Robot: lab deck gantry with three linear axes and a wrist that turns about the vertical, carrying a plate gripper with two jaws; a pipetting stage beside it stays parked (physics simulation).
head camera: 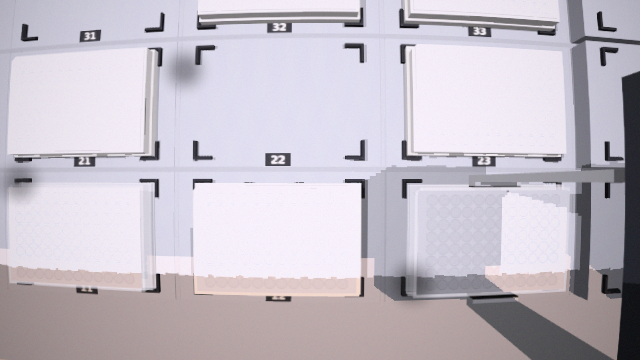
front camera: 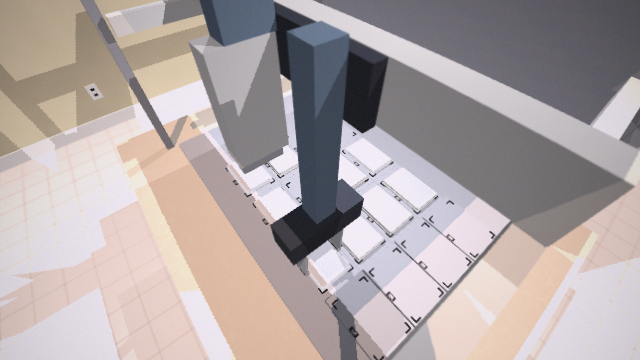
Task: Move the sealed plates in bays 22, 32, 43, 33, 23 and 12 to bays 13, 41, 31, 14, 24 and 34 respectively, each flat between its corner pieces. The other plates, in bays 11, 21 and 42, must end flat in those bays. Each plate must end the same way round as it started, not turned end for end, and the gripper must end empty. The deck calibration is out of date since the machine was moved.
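Places are measured from the robot's base along level axes (x ahead, y left, z up), in millimetres.
Pixels of known places: gripper, between the fingertips: (head camera: 490, 240) (front camera: 319, 256); robot's base, origin of its link: (head camera: 20, 278) (front camera: 226, 168).
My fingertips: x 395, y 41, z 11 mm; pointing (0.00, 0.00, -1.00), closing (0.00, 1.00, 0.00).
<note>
For each thing: its middle in the pictures, then the offset to it from my fingertips. "pt": a spot on its surface instead.
- sealed plate, middle of its body: (head camera: 489, 240) (front camera: 319, 257) dy +0, dx +0, dz -1 mm
- Bay 22, a spot on its surface: (head camera: 278, 102) pt dy +107, dx -164, dz -11 mm
- bay 23, a spot on its surface: (head camera: 487, 100) pt dy +107, dx -4, dz +4 mm
- bay 12, a spot on its surface: (head camera: 277, 232) (front camera: 282, 208) pt dy +8, dx -162, dz +4 mm
- bay 32, a spot on its surface: (head camera: 279, 7) pt dy +178, dx -162, dz +4 mm
- bay 33, a spot on its surface: (head camera: 482, 9) pt dy +180, dx -4, dz +4 mm
- bay 43, a spot on its surface: (front camera: 409, 189) pt dy +314, dx +5, dz +4 mm
- bay 21, a spot on its surface: (head camera: 77, 102) pt dy +108, dx -324, dz +4 mm
- bay 11, a spot on its surface: (head camera: 75, 230) pt dy +6, dx -324, dz +4 mm
- bay 42, a spot on its surface: (front camera: 368, 155) pt dy +318, dx -158, dz +4 mm
- Bay 31, a spot on its surface: (head camera: 90, 15) pt dy +188, dx -329, dz -11 mm
My gripper (front camera: 322, 261) (head camera: 494, 242) is low at bay 13, its jaws against the long sides of a sealed plate (front camera: 327, 266) (head camera: 465, 235), and is shut on it. The plate looks level within the corner pieces; whether it rests on the deck is unclear. Bay 22 (head camera: 278, 102) holds no plate. Sealed plates stand in bay 23 (front camera: 364, 240) (head camera: 487, 100), bay 12 (front camera: 277, 202) (head camera: 277, 232), bay 32 (head camera: 279, 7) and bay 33 (front camera: 386, 209) (head camera: 482, 9). The plate in bay 43 (front camera: 409, 189) shows in the front view. Plates also stand in bay 21 (head camera: 77, 102), bay 11 (head camera: 75, 230) and bay 42 (front camera: 368, 155).
The parked pipetting stage (front camera: 242, 100) hangs beside the gripper column in the front view. A long grey panel (front camera: 470, 130) runs along the far side of the deck. Empty bays with corner pieces lie toward the lower right in the front view. Bay 31 (head camera: 90, 15) shows no plate in its visible part.
</note>
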